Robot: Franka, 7 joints.
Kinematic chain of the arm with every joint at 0, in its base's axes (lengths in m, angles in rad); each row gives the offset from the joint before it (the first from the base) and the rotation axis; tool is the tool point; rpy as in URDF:
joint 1: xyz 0 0 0.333 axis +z
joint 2: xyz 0 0 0 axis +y
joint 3: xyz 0 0 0.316 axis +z
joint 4: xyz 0.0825 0 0 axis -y
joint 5: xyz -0.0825 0 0.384 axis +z
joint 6: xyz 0 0 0 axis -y
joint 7: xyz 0.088 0 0 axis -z
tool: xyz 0 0 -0.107 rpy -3.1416 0 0
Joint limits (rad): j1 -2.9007..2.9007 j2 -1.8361..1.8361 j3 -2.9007..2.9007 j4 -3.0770..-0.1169 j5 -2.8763..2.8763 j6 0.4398..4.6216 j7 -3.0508..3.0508
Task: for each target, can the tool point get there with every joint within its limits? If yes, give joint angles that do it. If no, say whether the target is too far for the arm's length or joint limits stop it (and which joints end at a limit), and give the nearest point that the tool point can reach.
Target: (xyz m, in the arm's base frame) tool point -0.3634 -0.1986 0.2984
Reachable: yes | joints 1.8311 0.9633 1.6116 -2.6146 0.6505 2.3178 -2.1855
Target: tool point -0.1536 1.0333 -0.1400
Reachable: no: too far | nearest point -0.1149 0.7730 -0.0209 | short by 0.289 m
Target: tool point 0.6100 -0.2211 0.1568
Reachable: yes | joints 0.5812 1.5063 -1.0446 -1.4842 -0.9465 1.5634 0.8935
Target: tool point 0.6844 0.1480 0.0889
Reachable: yes | joints 0.3966 1.1139 -0.0491 -1.3823 1.3337 3.3128 1.5990
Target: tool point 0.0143 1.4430 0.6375
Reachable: no: too far | nearest point 0.0083 0.8394 0.5101 | short by 0.617 m
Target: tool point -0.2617 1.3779 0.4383
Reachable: no: too far | nearest point -0.1596 0.8405 0.3972 | short by 0.549 m
